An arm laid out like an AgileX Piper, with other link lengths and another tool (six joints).
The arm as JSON. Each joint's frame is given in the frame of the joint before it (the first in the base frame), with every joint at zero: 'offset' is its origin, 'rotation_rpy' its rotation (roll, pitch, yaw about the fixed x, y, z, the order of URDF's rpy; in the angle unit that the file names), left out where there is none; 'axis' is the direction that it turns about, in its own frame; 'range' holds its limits. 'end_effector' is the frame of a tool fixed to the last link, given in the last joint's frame.
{
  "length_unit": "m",
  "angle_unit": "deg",
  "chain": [
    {
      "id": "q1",
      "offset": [
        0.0,
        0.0,
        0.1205
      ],
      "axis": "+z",
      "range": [
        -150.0,
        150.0
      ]
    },
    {
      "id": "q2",
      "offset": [
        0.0,
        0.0,
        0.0
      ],
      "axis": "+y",
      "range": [
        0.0,
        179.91
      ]
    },
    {
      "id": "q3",
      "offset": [
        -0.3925,
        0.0,
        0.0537
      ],
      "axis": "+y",
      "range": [
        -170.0,
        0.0
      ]
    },
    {
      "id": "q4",
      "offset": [
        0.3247,
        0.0,
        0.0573
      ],
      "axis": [
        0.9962,
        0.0,
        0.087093
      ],
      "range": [
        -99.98,
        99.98
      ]
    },
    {
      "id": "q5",
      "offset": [
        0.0,
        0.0,
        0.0
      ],
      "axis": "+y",
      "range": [
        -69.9,
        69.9
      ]
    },
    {
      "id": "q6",
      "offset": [
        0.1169,
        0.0,
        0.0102
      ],
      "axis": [
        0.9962,
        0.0,
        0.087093
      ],
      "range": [
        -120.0,
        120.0
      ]
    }
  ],
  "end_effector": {
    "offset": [
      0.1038,
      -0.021,
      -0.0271
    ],
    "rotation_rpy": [
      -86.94,
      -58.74,
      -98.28
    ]
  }
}
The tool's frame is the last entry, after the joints.
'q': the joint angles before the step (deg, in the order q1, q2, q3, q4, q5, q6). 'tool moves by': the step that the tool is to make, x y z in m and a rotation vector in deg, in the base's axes. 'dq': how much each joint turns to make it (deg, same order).
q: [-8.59, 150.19, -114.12, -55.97, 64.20, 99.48]
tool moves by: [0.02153, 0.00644, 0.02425, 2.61, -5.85, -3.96]
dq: [-0.08, -0.01, -6.21, 4.68, 1.94, 0.45]
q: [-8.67, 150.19, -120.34, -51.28, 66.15, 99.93]
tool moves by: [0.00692, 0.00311, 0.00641, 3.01, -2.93, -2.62]
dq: [-0.55, -0.01, -2.58, 3.87, 0.50, 0.25]
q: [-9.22, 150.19, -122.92, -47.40, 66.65, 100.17]
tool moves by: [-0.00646, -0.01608, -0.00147, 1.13, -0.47, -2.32]
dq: [-1.73, 0.06, -0.32, 1.30, 0.07, 0.07]
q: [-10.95, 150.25, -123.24, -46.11, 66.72, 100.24]
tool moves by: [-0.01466, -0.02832, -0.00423, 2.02, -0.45, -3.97]
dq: [-3.14, 0.00, 0.00, 2.23, 0.00, -0.01]
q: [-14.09, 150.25, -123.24, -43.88, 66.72, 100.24]
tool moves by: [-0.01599, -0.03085, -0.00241, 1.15, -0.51, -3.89]
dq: [-3.20, 0.00, 0.00, 1.31, -0.01, 0.27]
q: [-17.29, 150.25, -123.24, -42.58, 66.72, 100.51]
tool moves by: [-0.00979, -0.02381, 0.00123, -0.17, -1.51, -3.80]
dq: [-2.23, 0.00, -0.31, 0.11, 0.04, 1.93]
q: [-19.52, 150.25, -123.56, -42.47, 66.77, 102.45]
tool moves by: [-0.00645, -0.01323, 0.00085, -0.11, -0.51, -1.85]
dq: [-1.24, 0.00, -0.18, 0.02, 0.11, 0.69]
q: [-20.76, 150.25, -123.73, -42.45, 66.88, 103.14]
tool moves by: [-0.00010, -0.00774, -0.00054, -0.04, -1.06, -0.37]
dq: [-0.70, 0.00, 0.00, 0.04, -1.03, 0.39]
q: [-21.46, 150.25, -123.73, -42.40, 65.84, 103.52]
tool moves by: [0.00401, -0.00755, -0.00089, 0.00, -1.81, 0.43]
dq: [-0.66, 0.00, -0.01, 0.13, -2.09, 0.22]
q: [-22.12, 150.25, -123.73, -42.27, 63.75, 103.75]
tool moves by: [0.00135, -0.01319, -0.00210, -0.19, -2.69, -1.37]
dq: [-1.18, 0.12, 0.00, 0.00, -2.07, 1.90]
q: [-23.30, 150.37, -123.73, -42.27, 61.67, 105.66]
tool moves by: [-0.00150, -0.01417, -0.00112, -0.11, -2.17, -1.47]
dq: [-1.30, 0.06, 0.00, 0.06, -1.63, 1.49]
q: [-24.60, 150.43, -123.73, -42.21, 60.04, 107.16]
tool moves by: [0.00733, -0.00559, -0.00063, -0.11, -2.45, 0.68]
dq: [-0.47, 0.04, -0.01, 0.14, -2.65, 0.58]
